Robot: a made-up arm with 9 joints.
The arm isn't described. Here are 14 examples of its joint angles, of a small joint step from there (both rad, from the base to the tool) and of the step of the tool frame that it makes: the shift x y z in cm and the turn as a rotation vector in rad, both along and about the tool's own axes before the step.
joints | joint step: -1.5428 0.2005 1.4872 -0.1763 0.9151 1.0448 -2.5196 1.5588 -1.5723 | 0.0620 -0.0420 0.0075 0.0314 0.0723 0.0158 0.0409 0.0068 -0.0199
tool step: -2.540 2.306 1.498 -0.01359 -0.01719 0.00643
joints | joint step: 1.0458 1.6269 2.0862 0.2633 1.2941 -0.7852 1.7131 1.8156 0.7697 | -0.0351 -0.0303 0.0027 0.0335 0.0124 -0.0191 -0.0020 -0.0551 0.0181
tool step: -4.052 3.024 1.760 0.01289 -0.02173 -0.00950
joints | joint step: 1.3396 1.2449 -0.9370 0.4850 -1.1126 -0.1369 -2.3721 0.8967 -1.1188 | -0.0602 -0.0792 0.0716 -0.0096 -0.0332 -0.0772 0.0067 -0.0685 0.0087
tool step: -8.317 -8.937 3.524 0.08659 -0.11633 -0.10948
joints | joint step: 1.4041 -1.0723 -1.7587 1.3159 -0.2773 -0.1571 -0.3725 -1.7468 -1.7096 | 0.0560 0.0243 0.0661 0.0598 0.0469 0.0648 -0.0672 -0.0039 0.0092
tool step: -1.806 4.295 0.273 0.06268 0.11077 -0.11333
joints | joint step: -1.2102 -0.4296 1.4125 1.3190 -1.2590 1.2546 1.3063 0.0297 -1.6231 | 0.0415 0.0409 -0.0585 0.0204 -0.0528 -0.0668 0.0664 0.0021 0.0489
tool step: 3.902 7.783 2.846 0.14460 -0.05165 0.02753
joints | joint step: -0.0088 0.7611 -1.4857 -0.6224 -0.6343 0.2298 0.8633 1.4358 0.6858 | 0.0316 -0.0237 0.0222 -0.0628 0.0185 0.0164 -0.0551 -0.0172 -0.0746
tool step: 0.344 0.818 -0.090 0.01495 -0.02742 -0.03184
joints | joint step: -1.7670 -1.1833 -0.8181 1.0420 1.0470 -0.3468 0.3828 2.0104 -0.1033 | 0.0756 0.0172 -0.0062 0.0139 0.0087 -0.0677 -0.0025 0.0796 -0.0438
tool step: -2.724 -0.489 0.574 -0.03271 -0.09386 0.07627
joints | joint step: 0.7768 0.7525 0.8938 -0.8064 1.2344 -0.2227 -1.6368 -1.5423 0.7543 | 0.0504 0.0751 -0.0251 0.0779 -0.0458 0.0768 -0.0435 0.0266 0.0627
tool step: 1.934 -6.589 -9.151 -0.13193 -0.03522 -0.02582
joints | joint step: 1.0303 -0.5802 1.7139 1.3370 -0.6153 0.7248 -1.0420 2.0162 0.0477 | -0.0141 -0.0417 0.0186 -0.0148 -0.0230 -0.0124 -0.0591 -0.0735 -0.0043
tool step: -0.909 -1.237 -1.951 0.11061 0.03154 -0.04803
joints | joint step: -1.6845 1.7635 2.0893 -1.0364 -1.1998 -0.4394 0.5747 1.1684 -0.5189 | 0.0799 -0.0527 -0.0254 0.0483 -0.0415 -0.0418 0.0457 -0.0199 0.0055
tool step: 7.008 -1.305 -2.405 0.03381 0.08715 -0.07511
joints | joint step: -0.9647 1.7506 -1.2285 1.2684 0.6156 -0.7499 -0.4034 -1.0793 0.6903 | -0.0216 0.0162 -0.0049 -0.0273 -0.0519 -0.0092 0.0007 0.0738 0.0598
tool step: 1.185 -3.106 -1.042 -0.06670 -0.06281 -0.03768
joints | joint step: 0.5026 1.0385 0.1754 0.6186 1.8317 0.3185 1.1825 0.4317 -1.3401 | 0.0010 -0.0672 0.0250 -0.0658 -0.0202 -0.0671 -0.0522 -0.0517 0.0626
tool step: 0.683 3.612 3.357 -0.02399 -0.09541 -0.00162
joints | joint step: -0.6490 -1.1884 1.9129 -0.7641 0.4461 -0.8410 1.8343 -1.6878 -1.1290 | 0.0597 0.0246 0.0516 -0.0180 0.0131 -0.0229 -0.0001 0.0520 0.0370
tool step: -7.562 -6.867 3.011 -0.10395 0.15174 -0.02088
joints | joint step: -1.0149 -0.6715 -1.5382 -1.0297 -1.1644 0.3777 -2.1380 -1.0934 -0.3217 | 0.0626 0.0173 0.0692 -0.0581 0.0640 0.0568 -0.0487 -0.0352 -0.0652
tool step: 9.770 -2.997 7.681 0.05136 -0.12343 0.02342
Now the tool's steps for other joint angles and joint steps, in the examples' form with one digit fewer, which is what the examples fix.
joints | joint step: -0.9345 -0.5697 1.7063 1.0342 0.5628 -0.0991 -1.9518 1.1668 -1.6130 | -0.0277 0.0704 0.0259 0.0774 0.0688 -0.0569 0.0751 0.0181 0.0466
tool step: 6.52 -7.29 -4.31 0.1630 0.1084 -0.0043
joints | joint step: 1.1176 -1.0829 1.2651 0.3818 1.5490 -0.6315 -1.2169 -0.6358 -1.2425 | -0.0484 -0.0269 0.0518 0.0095 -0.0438 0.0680 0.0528 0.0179 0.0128
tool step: -2.08 2.38 -2.63 0.0368 0.0481 -0.0085
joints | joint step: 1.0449 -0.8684 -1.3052 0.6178 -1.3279 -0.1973 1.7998 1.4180 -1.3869 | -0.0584 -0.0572 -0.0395 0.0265 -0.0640 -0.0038 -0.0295 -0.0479 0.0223
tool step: -8.47 -5.13 10.04 0.0017 -0.2025 -0.1266
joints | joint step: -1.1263 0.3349 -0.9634 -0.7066 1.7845 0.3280 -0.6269 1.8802 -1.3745 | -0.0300 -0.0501 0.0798 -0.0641 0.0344 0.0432 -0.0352 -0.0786 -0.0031
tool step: 1.99 4.97 1.98 -0.1588 -0.0434 0.0380
